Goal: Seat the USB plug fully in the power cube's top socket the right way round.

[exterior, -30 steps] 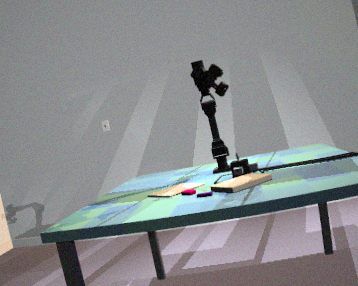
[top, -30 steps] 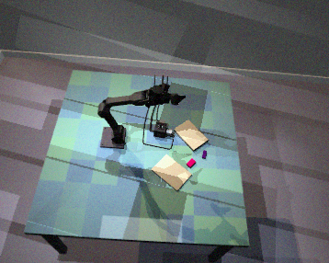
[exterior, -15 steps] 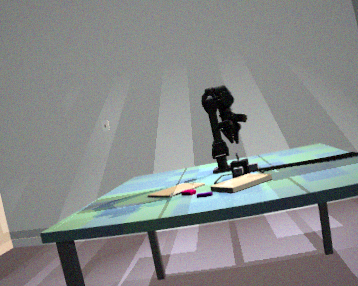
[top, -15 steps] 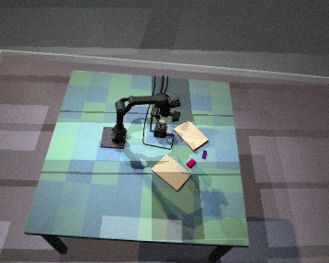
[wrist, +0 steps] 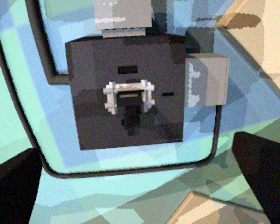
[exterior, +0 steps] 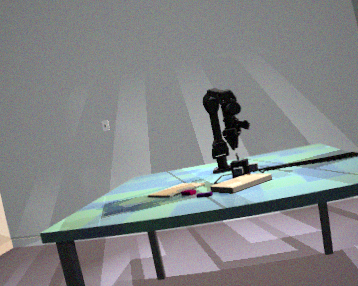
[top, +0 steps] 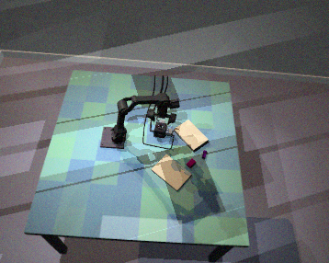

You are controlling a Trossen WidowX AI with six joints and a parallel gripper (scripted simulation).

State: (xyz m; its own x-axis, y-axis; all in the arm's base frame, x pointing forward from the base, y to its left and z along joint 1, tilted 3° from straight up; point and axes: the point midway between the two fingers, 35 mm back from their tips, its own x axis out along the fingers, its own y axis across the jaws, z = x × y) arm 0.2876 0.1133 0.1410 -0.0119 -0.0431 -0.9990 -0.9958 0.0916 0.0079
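Now: gripper tip 40 mm above the metal USB plug. Round my gripper tip: purple block (320 mm ahead, 130 mm to the right, 130 mm below); magenta block (240 mm ahead, 210 mm to the right, 130 mm below).
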